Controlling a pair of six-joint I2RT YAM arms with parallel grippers.
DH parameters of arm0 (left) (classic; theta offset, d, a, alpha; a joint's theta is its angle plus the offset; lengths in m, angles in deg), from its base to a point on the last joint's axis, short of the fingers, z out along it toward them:
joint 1: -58.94 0.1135 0.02 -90
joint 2: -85.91 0 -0.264 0
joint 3: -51.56 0 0.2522 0
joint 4: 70.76 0 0.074 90
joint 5: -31.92 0 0 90
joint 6: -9.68 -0.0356 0 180
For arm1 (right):
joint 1: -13.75 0.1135 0.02 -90
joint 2: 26.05 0 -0.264 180
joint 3: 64.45 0 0.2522 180
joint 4: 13.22 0 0.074 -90
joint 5: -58.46 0 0 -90
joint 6: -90.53 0.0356 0 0
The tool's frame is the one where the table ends.
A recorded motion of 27 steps. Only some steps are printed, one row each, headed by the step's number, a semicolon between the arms.
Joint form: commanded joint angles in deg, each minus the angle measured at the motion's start. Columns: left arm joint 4, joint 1, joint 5, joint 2, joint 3, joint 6; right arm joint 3, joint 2, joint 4, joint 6, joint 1, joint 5.
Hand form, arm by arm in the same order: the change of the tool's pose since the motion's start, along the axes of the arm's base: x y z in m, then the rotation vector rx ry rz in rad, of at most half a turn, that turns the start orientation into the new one. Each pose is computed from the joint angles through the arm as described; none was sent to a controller.
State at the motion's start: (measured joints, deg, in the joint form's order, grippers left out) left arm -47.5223 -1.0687 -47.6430 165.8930 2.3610 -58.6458; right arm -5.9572 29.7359 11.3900 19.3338 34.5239 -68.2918
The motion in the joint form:
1: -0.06 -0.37 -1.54 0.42 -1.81 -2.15; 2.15 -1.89 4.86 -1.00 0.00 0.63
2: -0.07 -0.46 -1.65 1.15 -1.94 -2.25; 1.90 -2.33 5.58 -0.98 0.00 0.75
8: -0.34 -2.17 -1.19 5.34 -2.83 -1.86; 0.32 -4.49 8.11 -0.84 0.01 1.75
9: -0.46 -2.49 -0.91 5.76 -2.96 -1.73; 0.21 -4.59 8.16 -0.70 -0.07 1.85
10: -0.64 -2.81 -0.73 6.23 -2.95 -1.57; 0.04 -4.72 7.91 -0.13 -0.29 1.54
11: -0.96 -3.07 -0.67 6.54 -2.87 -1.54; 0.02 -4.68 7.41 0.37 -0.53 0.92
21: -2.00 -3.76 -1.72 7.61 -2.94 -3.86; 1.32 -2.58 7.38 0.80 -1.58 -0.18
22: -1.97 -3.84 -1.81 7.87 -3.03 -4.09; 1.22 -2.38 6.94 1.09 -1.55 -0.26
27: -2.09 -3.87 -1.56 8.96 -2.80 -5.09; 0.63 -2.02 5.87 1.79 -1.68 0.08
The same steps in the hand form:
1: 0.0014 -0.0077 0.0071 -0.0162 -0.0099 -0.0522; -0.0082 -0.0035 0.0113 -0.0174 -0.0024 -0.0048
2: 0.0015 -0.0089 0.0047 -0.0074 -0.0040 -0.0563; -0.0101 -0.0042 0.0100 -0.0213 0.0063 -0.0068
8: -0.0019 -0.0187 -0.0087 0.0386 0.0199 -0.0760; -0.0187 -0.0080 0.0031 -0.0390 0.0376 -0.0231
9: -0.0026 -0.0202 -0.0098 0.0423 0.0187 -0.0769; -0.0189 -0.0084 0.0027 -0.0388 0.0404 -0.0269
10: -0.0036 -0.0213 -0.0117 0.0470 0.0201 -0.0785; -0.0190 -0.0091 0.0025 -0.0305 0.0458 -0.0290
11: -0.0045 -0.0222 -0.0131 0.0483 0.0200 -0.0820; -0.0184 -0.0094 0.0032 -0.0194 0.0473 -0.0261
21: -0.0069 -0.0262 -0.0165 0.0572 0.0157 -0.1373; -0.0103 -0.0099 0.0045 -0.0128 0.0689 -0.0292
22: -0.0071 -0.0268 -0.0172 0.0612 0.0169 -0.1429; -0.0094 -0.0094 0.0040 -0.0090 0.0709 -0.0290
27: -0.0072 -0.0265 -0.0230 0.0882 0.0172 -0.1554; -0.0073 -0.0093 0.0010 -0.0045 0.0780 -0.0406

